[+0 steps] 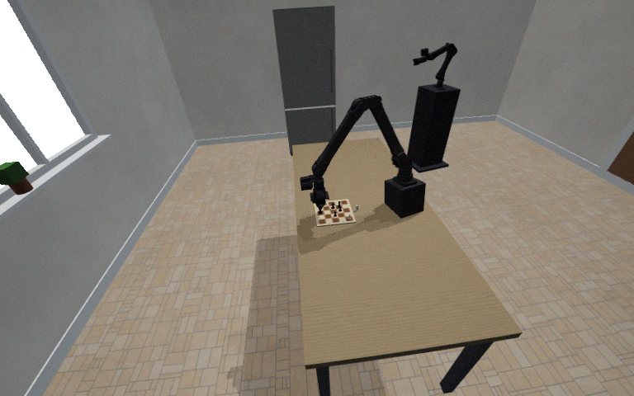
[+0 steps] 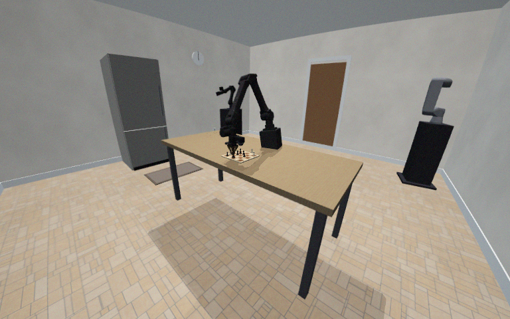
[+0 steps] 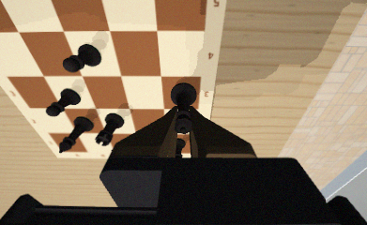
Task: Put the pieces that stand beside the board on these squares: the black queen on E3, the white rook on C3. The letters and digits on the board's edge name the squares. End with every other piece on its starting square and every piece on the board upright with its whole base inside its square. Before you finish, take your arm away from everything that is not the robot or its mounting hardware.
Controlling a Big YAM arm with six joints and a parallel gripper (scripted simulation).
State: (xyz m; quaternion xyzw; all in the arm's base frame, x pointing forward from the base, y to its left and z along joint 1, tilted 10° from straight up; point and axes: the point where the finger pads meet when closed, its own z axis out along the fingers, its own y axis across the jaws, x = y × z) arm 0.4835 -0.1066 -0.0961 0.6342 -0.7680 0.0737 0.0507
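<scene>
Now: the black queen 1 cm to the left of my hand. The rest, counted from my hand: chessboard (8 cm behind, 2 cm to the left, 4 cm below).
</scene>
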